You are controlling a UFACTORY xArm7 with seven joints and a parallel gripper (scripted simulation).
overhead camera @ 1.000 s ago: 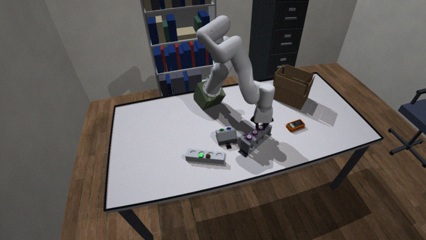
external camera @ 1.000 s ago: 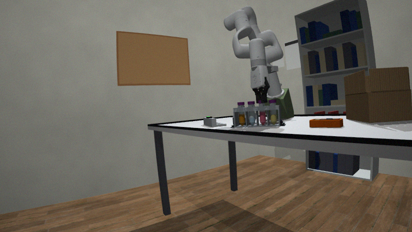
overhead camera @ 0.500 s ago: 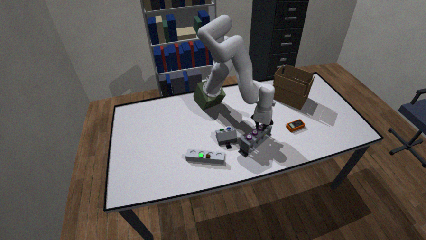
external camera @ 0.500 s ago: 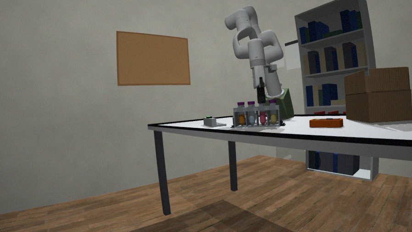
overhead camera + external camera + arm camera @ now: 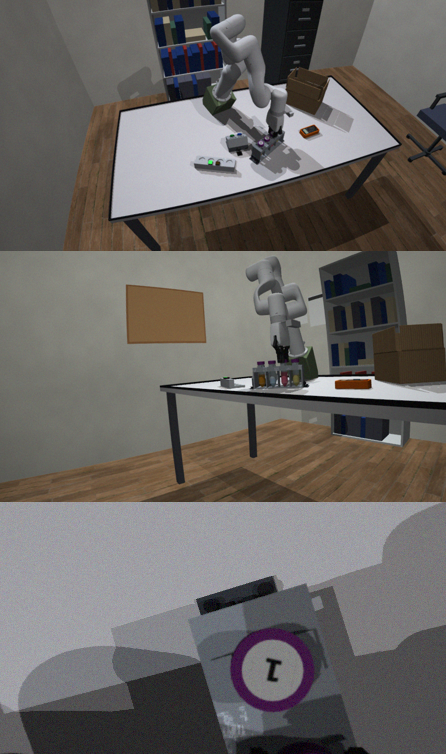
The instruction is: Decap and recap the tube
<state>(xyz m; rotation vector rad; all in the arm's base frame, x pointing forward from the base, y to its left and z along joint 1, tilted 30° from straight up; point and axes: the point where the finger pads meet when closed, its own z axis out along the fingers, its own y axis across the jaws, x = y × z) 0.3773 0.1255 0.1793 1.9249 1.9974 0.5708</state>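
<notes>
Right now my hand is 5 cm to the right of the cap marked 1, 2 cm past it and 2 cm above it. The rest, counted from my hand: blue key 15 cm to the right, 12 cm behind, 6 cm below; then key housing 18 cm to the right, 10 cm behind, 8 cm below; then green key 19 cm to the right, 13 cm behind, 6 cm below.
</notes>
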